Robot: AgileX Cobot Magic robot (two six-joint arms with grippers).
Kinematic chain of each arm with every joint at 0, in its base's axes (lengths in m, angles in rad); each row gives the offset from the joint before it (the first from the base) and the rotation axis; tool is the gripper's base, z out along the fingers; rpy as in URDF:
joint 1: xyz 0 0 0.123 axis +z
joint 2: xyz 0 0 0 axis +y
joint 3: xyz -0.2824 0 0.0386 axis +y
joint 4: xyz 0.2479 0 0.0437 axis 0.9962 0 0.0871
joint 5: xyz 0 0 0 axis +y
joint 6: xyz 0.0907 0 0.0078 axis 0.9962 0 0.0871
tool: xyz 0 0 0 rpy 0 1.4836 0
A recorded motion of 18 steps. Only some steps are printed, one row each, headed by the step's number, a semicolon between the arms.
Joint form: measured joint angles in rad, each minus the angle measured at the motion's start. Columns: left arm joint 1, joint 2, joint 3, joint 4, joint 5, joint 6; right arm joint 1, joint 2, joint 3, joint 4, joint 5, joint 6.
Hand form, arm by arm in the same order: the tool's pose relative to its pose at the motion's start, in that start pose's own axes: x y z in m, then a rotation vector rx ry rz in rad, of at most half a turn. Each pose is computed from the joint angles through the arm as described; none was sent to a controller.
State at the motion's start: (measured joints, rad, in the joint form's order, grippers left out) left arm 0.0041 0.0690 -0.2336 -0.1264 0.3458 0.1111; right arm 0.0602 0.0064 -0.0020 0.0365 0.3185 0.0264
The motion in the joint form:
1: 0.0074 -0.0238 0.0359 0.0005 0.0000 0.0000; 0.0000 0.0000 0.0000 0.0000 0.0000 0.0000
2: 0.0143 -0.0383 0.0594 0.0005 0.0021 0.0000; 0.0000 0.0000 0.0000 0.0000 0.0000 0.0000
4: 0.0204 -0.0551 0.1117 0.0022 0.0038 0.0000; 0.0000 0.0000 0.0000 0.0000 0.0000 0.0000
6: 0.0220 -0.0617 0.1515 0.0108 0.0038 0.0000; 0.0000 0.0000 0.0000 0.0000 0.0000 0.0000
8: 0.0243 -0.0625 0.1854 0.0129 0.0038 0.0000; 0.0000 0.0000 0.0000 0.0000 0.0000 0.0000
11: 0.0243 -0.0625 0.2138 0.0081 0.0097 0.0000; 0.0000 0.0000 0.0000 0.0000 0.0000 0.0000
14: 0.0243 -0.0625 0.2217 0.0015 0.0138 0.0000; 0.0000 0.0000 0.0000 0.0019 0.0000 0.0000
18: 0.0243 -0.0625 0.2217 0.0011 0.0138 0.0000; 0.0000 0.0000 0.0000 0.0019 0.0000 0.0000
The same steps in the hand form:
1: 0.0106 0.0005 0.0006 -0.0076 0.0120 -0.0008; 0.0000 0.0000 0.0000 0.0000 0.0000 0.0000
2: 0.0178 0.0009 0.0011 -0.0143 0.0230 -0.0019; 0.0000 0.0000 0.0000 0.0000 0.0000 0.0000
4: 0.0342 0.0015 0.0041 -0.0210 0.0602 -0.0028; 0.0000 0.0000 0.0000 0.0000 0.0000 0.0000
6: 0.0470 0.0021 0.0066 -0.0253 0.0937 0.0034; 0.0000 0.0000 0.0000 0.0000 0.0000 0.0000
8: 0.0581 0.0025 0.0089 -0.0282 0.1269 0.0033; 0.0000 0.0000 0.0000 0.0000 0.0000 0.0000
11: 0.0680 0.0024 0.0106 -0.0262 0.1608 -0.0029; 0.0000 0.0000 0.0000 0.0000 0.0000 0.0000
14: 0.0710 0.0022 0.0109 -0.0240 0.1725 -0.0098; 0.0000 0.0001 0.0000 -0.0006 0.0000 0.0018
18: 0.0710 0.0022 0.0109 -0.0239 0.1724 -0.0102; 0.0000 0.0001 0.0000 -0.0006 0.0000 0.0018

